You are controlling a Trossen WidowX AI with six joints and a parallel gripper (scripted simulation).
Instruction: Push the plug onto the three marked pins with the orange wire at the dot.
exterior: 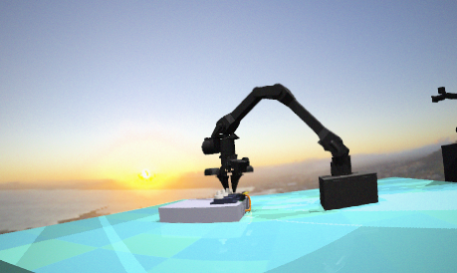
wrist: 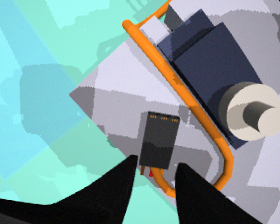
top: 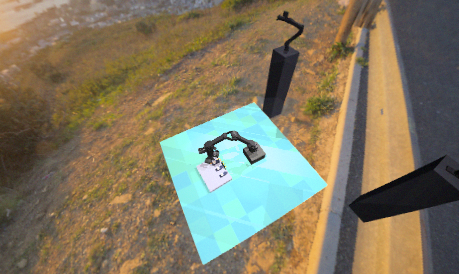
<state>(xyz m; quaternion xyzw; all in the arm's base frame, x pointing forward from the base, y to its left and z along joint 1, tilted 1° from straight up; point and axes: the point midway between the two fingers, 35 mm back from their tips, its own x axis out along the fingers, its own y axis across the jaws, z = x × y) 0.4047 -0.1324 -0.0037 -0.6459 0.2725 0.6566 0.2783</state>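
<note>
The servo is 130 mm to the left of my gripper tip, 20 mm below it and 20 mm behind it. From my gripper tip the other things lie so: grey printed holder 140 mm to the left, 90 mm ahead, 40 mm below.
</note>
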